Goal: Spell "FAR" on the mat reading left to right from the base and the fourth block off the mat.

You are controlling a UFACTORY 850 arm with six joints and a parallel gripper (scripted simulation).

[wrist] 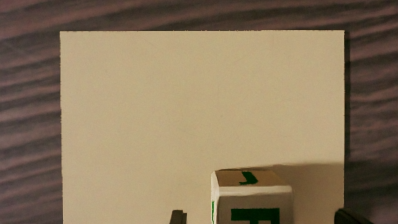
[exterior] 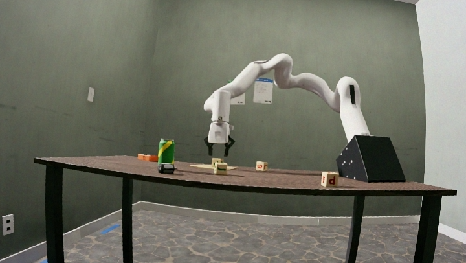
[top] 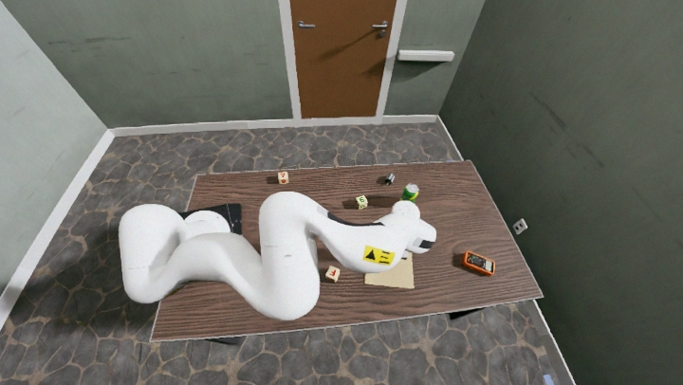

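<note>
Now: the tan mat 7 cm below my hand, 3 cm to the right of it and 2 cm ahead of it. Also, from my hand: green can 25 cm to the left, 21 cm ahead, 1 cm below; then dark object 39 cm to the left, 18 cm ahead, 6 cm below.
</note>
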